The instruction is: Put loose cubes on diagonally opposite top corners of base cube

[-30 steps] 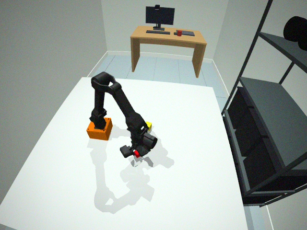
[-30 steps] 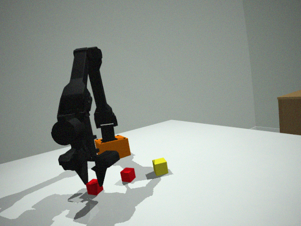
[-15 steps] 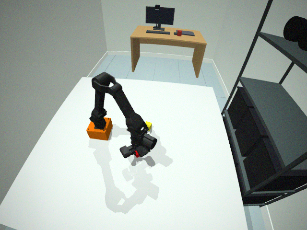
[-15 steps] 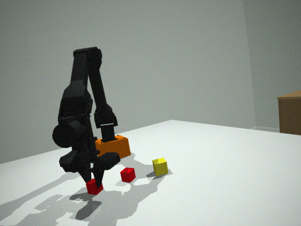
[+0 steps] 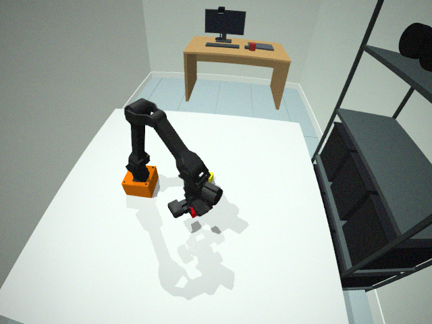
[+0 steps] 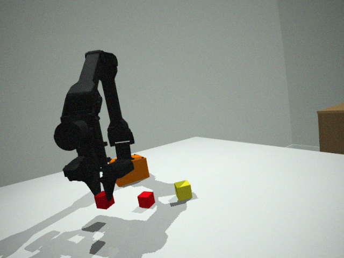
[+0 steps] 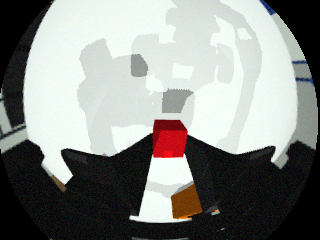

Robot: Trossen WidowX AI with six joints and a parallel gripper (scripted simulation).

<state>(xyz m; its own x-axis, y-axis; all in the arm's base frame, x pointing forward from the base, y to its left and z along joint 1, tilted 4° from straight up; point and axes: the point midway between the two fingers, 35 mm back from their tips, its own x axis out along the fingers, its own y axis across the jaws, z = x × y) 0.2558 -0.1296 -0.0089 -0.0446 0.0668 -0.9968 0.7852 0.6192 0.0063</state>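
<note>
The yellow base cube lies 210 mm to the left of my gripper tip, 40 mm below it and 40 mm ahead of it.
</note>
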